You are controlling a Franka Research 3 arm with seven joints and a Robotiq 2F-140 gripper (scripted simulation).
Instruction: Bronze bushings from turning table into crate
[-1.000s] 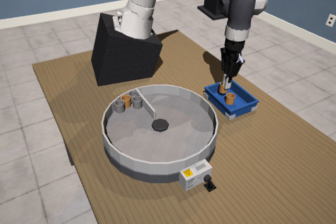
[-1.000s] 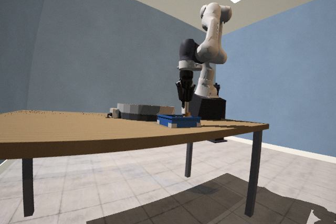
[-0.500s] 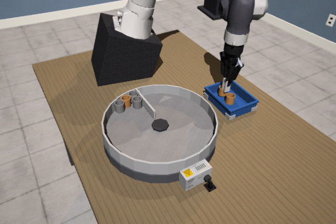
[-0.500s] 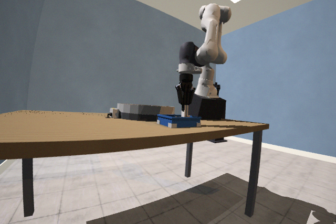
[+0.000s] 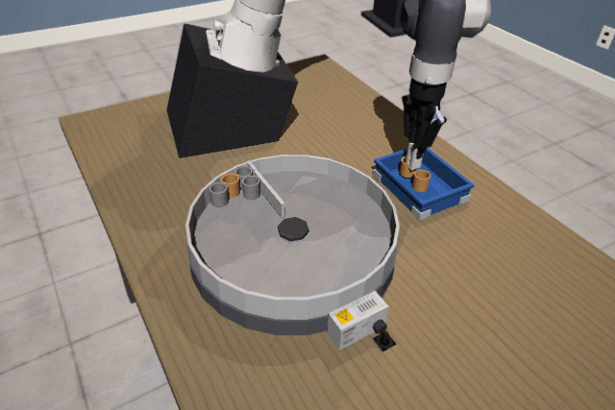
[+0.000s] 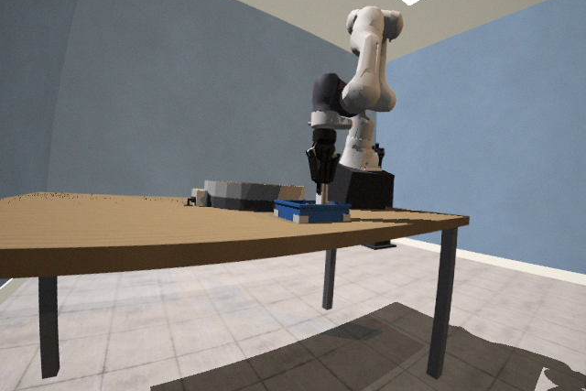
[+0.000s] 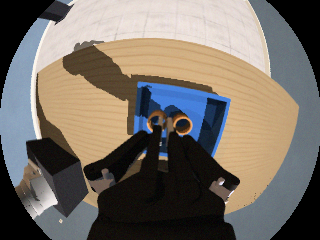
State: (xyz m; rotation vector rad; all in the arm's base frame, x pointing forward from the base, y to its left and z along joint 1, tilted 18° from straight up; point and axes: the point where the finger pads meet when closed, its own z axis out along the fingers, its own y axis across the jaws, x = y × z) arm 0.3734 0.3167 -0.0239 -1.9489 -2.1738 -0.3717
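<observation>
The blue crate is 5 cm below my hand and 4 cm ahead of it. Round my hand: grey turning table (36 cm to the right, 11 cm ahead, 2 cm below).
</observation>
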